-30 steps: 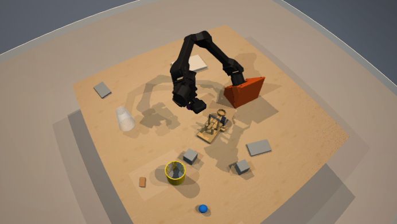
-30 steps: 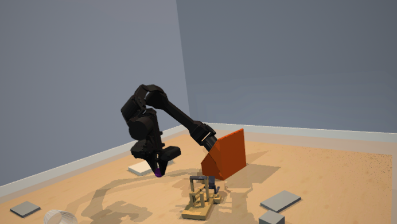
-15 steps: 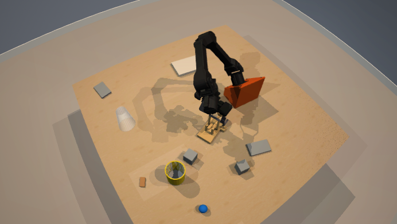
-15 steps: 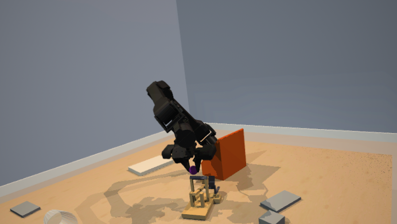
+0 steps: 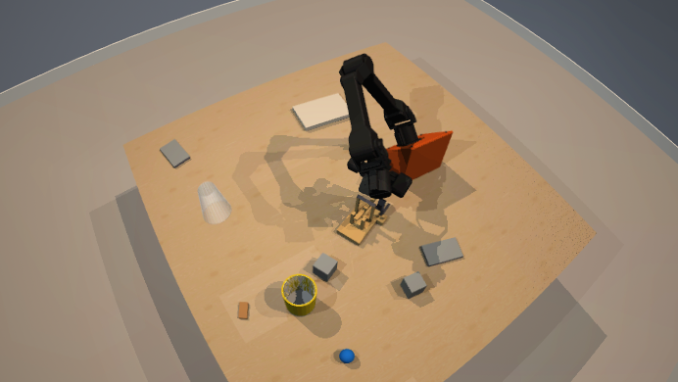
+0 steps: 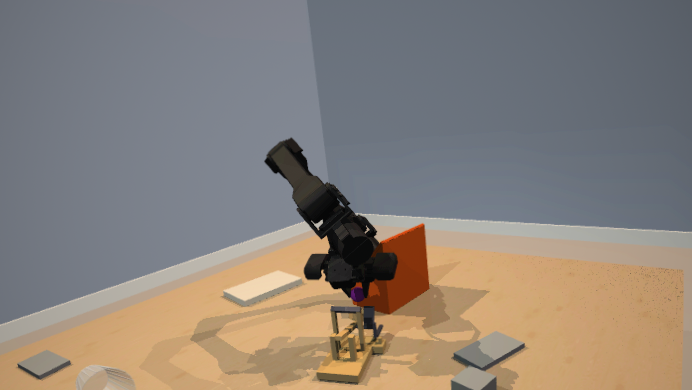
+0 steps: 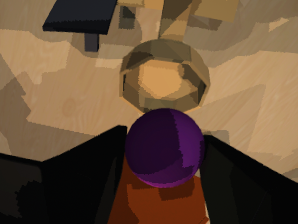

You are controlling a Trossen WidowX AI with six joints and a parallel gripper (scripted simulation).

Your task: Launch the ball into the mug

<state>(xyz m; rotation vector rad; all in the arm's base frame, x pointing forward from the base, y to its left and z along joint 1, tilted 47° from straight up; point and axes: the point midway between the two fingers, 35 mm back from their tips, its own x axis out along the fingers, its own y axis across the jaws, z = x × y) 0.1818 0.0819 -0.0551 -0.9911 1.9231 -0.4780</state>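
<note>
My gripper tip is now 10 mm below the purple ball. The rest, counted from my gripper tip: cream slab 440 mm to the right, 80 mm below, 40 mm behind; then yellow mug 370 mm ahead, 200 mm to the left, 60 mm below; then wooden catapult 50 mm ahead, 40 mm to the left, 40 mm below.
</note>
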